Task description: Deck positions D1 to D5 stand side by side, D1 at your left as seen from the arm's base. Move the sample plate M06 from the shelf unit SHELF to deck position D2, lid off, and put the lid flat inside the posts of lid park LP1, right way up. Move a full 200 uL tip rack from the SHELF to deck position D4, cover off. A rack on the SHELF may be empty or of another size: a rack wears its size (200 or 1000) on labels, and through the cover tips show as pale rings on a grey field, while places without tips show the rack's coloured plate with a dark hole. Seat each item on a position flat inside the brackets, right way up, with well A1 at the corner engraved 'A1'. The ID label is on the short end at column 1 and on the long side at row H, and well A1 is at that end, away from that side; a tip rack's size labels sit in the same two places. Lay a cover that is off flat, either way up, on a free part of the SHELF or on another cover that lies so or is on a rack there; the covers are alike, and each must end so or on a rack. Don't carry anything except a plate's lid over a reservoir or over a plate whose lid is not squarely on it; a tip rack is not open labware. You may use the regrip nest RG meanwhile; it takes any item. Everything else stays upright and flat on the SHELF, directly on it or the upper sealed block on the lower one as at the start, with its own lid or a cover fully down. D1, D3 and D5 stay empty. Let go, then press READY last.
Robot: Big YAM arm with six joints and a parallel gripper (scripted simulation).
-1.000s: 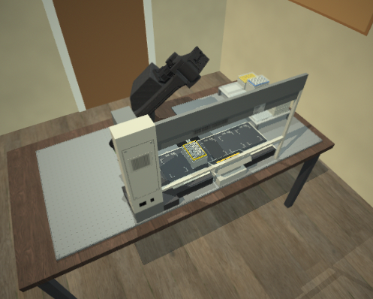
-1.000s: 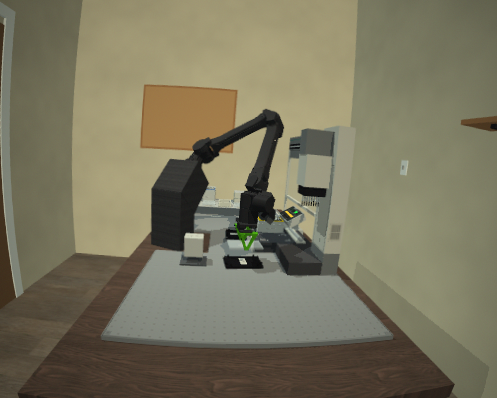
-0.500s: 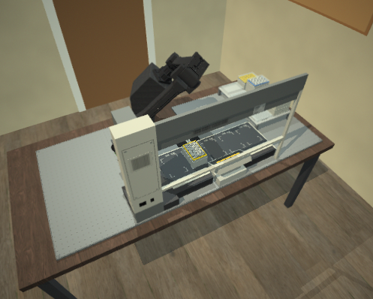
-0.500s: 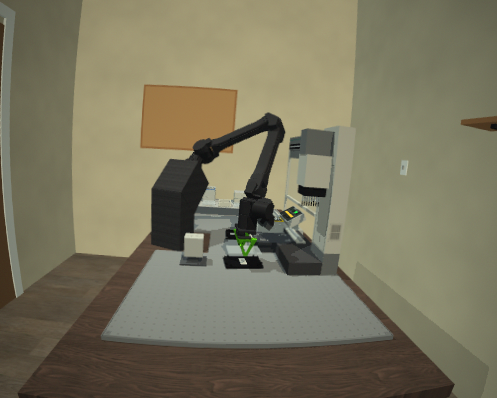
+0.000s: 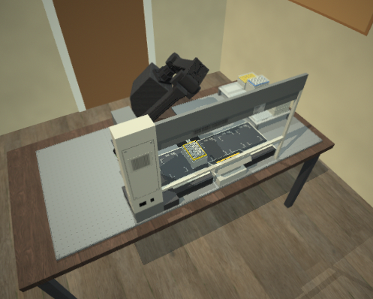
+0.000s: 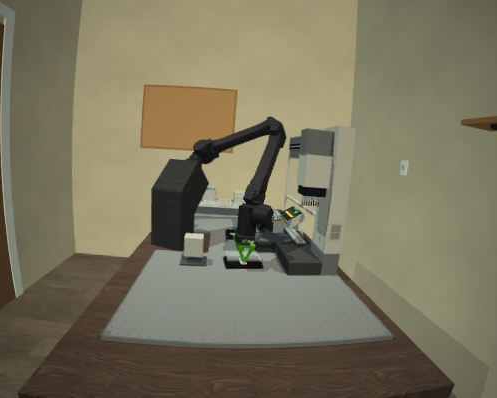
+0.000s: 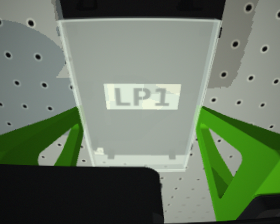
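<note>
The LP1 label is 2 cm below my hand. The rest, counted from my hand: white ready button box (19 cm behind, 3 cm to the left, 3 cm above); perforated board (2 cm ahead, 32 cm to the left, 3 cm below); dark lid park LP1 (3 cm below).
</note>
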